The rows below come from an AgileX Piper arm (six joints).
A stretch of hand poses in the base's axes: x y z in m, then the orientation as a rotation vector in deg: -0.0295, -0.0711, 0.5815, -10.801, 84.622, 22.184; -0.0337, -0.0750, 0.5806, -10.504, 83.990, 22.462; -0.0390, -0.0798, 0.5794, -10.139, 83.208, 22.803; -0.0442, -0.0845, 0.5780, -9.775, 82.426, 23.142; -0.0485, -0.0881, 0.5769, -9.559, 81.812, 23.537; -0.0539, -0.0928, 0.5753, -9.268, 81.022, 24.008; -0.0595, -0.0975, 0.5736, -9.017, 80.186, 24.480; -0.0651, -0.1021, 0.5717, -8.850, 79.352, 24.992; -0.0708, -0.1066, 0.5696, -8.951, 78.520, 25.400; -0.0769, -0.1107, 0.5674, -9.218, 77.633, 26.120; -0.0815, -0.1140, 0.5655, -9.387, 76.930, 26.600; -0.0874, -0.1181, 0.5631, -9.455, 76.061, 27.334; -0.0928, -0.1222, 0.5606, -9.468, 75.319, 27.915; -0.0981, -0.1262, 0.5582, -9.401, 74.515, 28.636; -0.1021, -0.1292, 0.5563, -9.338, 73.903, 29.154; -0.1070, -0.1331, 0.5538, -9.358, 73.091, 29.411; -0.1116, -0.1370, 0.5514, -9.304, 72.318, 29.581; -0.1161, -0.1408, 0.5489, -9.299, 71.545, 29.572; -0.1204, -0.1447, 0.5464, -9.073, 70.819, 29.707; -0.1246, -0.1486, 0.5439, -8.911, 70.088, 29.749; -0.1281, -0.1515, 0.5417, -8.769, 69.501, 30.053; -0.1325, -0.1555, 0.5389, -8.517, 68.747, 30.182
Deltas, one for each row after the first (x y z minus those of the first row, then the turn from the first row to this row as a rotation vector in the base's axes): -0.0042, -0.0039, -0.0009, 0.486, -0.534, 0.000; -0.0095, -0.0087, -0.0021, 1.085, -1.195, 0.000; -0.0147, -0.0134, -0.0035, 1.684, -1.855, 0.000; -0.0190, -0.0170, -0.0046, 2.186, -2.359, 0.131; -0.0244, -0.0217, -0.0062, 2.820, -3.010, 0.268; -0.0300, -0.0264, -0.0079, 3.438, -3.709, 0.432; -0.0356, -0.0310, -0.0098, 4.027, -4.408, 0.676; -0.0413, -0.0355, -0.0119, 4.376, -5.155, 1.017; -0.0474, -0.0396, -0.0141, 4.813, -5.918, 1.677; -0.0520, -0.0429, -0.0160, 5.134, -6.532, 2.114; -0.0579, -0.0470, -0.0184, 5.709, -7.245, 2.666; -0.0633, -0.0511, -0.0209, 6.204, -7.855, 3.079; -0.0686, -0.0551, -0.0233, 6.850, -8.485, 3.542; -0.0726, -0.0581, -0.0252, 7.332, -8.968, 3.867; -0.0775, -0.0620, -0.0277, 7.646, -9.704, 4.068; -0.0821, -0.0659, -0.0301, 7.950, -10.410, 4.163; -0.0866, -0.0697, -0.0326, 8.114, -11.157, 4.166; -0.0909, -0.0736, -0.0351, 8.504, -11.803, 4.129; -0.0951, -0.0775, -0.0376, 8.796, -12.479, 4.069; -0.0986, -0.0804, -0.0398, 9.202, -12.966, 4.202; -0.1030, -0.0844, -0.0426, 9.614, -13.635, 4.148
